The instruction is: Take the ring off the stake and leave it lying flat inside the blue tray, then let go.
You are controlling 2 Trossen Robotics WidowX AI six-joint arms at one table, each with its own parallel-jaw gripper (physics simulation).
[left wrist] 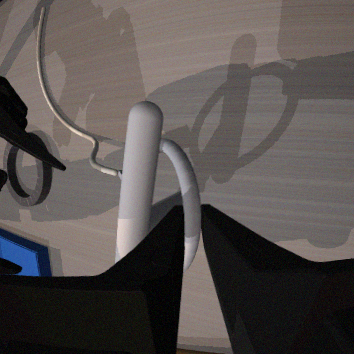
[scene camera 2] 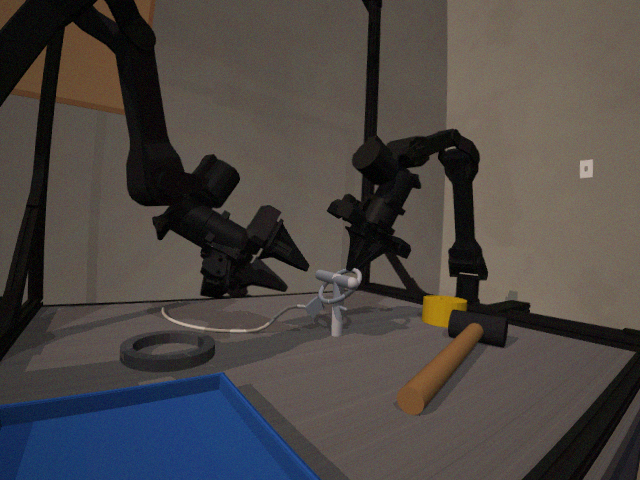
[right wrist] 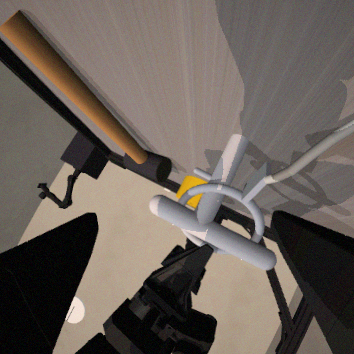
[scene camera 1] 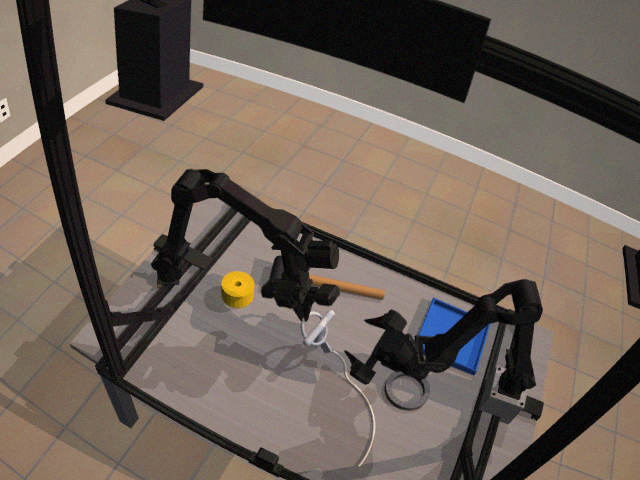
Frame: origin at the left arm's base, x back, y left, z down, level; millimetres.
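Where they show: left gripper, between the fingertips: (left wrist: 191, 212) (scene camera 2: 350, 271) (right wrist: 210, 244) (scene camera 1: 304, 320); right gripper, between the fingertips: (left wrist: 41, 217) (scene camera 2: 296, 279) (right wrist: 186, 220) (scene camera 1: 355, 336); left arm's base, origin of its link: (scene camera 1: 168, 275); right arm's base, origin of its link: (scene camera 1: 510, 386).
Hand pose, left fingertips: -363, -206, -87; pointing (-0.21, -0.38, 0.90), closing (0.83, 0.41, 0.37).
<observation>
Each offset is from my left fingertips to the top centre of the thing, as dx, dy, dz. "spot": to the spot under its first point.
A light grey ring (scene camera 1: 303, 331) (scene camera 2: 336, 300) (left wrist: 193, 197) (right wrist: 260, 220) hangs tilted around the post of the T-shaped grey stake {-38, -14, +1} (scene camera 1: 319, 328) (scene camera 2: 337, 322) (left wrist: 141, 170) (right wrist: 240, 247), below its crossbar. My left gripper (scene camera 1: 305, 317) (scene camera 2: 353, 268) (left wrist: 191, 212) is shut on the ring's edge beside the crossbar. My right gripper (scene camera 1: 357, 336) (scene camera 2: 296, 279) (right wrist: 186, 220) is open and empty, a little apart from the stake, with its fingers pointing toward it. The blue tray {-439, +10, +85} (scene camera 1: 439, 321) (scene camera 2: 155, 434) (left wrist: 19, 257) lies at the right in scene camera 1, partly behind the right arm.
A dark grey ring {-269, -154, +92} (scene camera 1: 405, 406) (scene camera 2: 168, 362) lies flat near the right gripper. A pale cable {spot: -166, -218, +102} (scene camera 1: 372, 413) (scene camera 2: 227, 329) runs across the table from beside the stake. A hammer {-93, +194, +57} (scene camera 1: 356, 287) (scene camera 2: 444, 361) (right wrist: 75, 85) and a yellow cylinder {+164, +160, +57} (scene camera 1: 237, 298) (scene camera 2: 436, 311) lie beyond.
</observation>
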